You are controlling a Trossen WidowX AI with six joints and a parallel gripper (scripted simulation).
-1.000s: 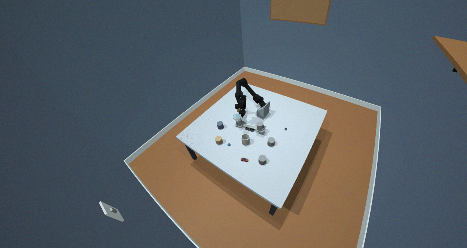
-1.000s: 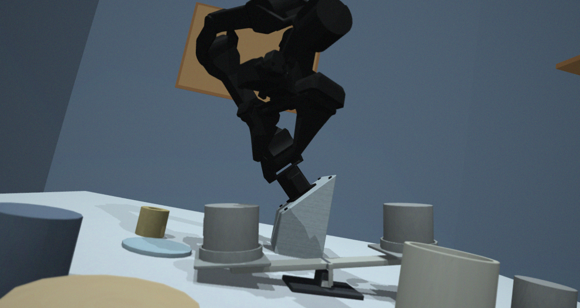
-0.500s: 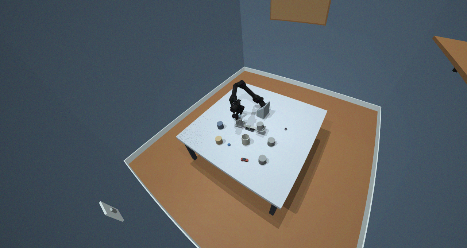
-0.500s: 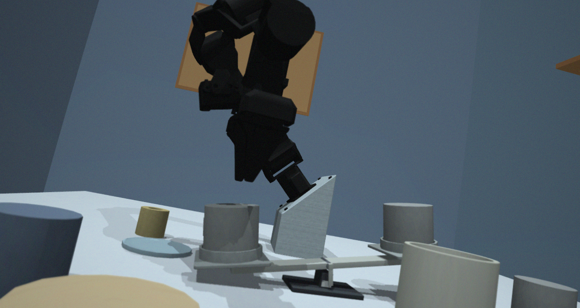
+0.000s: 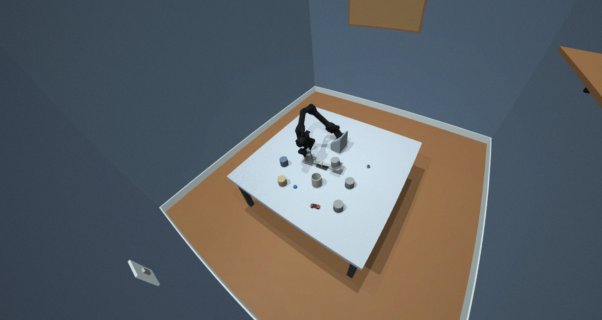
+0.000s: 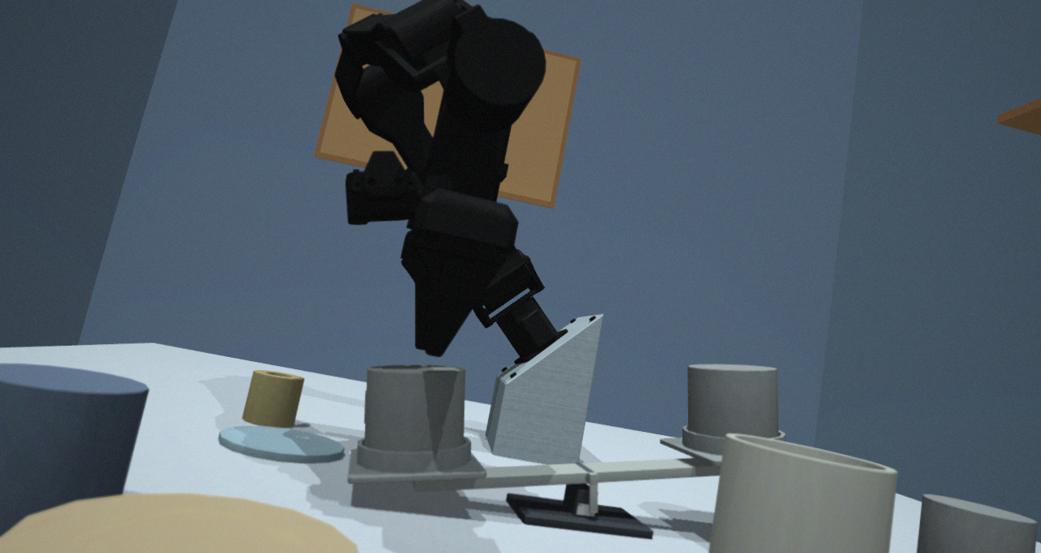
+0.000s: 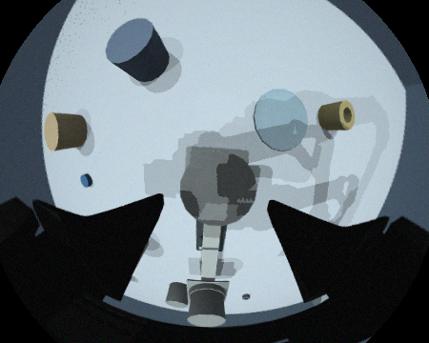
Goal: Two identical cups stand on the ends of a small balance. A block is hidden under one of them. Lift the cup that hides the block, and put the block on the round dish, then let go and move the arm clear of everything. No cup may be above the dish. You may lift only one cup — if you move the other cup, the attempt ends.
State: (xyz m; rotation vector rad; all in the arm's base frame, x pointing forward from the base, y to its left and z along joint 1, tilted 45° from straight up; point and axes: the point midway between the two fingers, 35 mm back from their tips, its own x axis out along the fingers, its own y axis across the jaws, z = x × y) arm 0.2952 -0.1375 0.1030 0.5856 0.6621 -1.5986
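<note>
Right now my gripper tip is 6 cm above the green block. Round my gripper tip: light blue round dish 10 cm behind, 9 cm to the right, 10 cm below; then dark blue cylinder 10 cm ahead, 18 cm to the right, 7 cm below; then yellow ring-shaped cylinder 21 cm behind, 12 cm to the right, 8 cm below.
</note>
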